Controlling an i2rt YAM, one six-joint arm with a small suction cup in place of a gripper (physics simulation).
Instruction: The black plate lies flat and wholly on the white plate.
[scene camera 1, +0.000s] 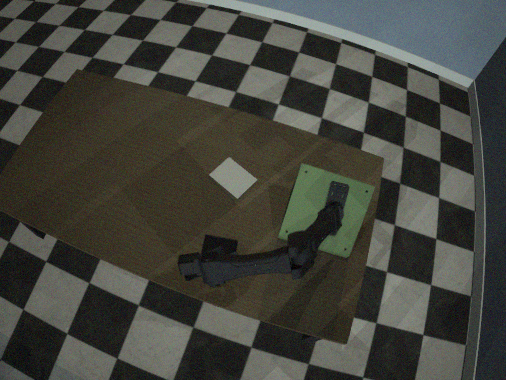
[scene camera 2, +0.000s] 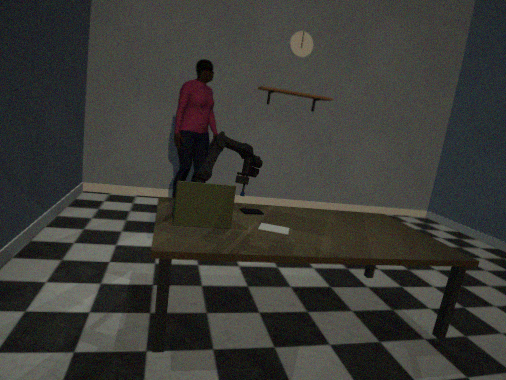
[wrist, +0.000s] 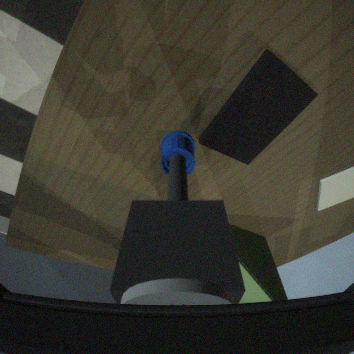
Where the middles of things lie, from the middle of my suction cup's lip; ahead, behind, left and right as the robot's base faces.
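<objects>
The black plate (wrist: 271, 95) has my suction cup 10 cm to the left of it, 4 cm short of it and 8 cm above it. As for the white plate (scene camera 1: 235, 179), it is 41 cm to the right of my suction cup, 8 cm ahead of it and 8 cm below it.
</objects>
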